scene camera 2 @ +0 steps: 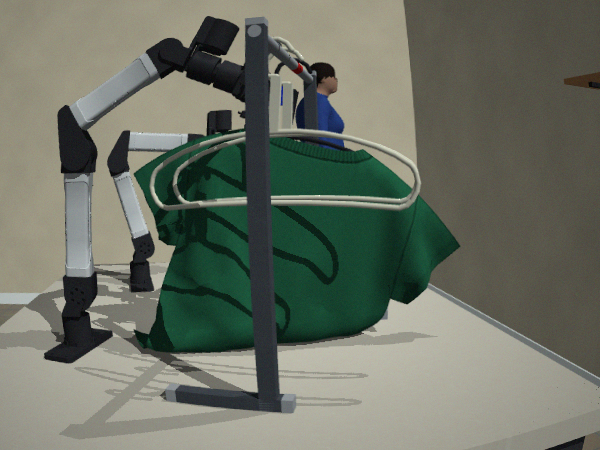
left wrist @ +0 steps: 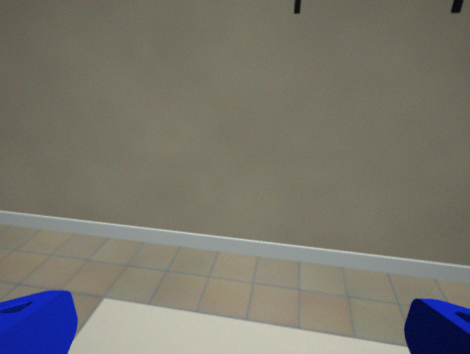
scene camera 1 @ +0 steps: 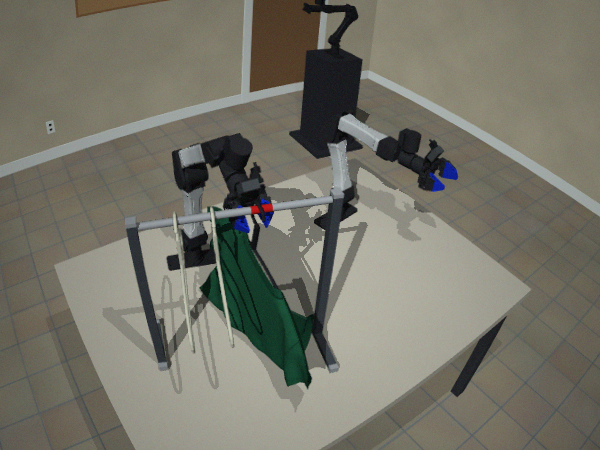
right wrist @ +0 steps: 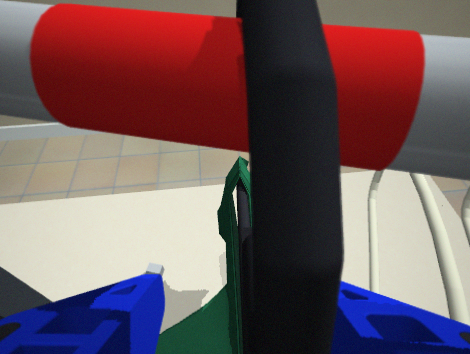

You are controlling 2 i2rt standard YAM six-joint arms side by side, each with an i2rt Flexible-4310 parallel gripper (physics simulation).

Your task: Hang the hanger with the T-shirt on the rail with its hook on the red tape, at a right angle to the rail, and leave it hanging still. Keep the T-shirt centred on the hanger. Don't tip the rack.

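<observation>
The rack's rail [scene camera 1: 300, 203] [right wrist: 450, 95] carries the red tape [scene camera 1: 269, 208] [scene camera 2: 300, 68] [right wrist: 135, 75]. The black hanger's hook [right wrist: 295, 175] passes across the tape, roughly square to the rail in the right wrist view. The green T-shirt [scene camera 1: 270, 320] [scene camera 2: 360, 240] [right wrist: 200, 327] is on this hanger, its lower edge near the table. How well it is centred is hard to tell. My right gripper [scene camera 1: 255, 221] [right wrist: 237, 290] is open, its fingers apart on either side of the hook's stem, just below the rail. My left gripper [scene camera 1: 442, 177] [left wrist: 239, 309] is open and empty, away from the rack.
Two cream hangers [scene camera 1: 183, 280] [scene camera 1: 223, 290] hang on the rail beside the shirt. The rack's posts [scene camera 1: 327, 270] [scene camera 2: 260, 225] stand upright on the table [scene camera 1: 425, 320]. A dark pedestal [scene camera 1: 330, 100] with another arm stands behind. A person in blue [scene camera 2: 327, 112] is in the background.
</observation>
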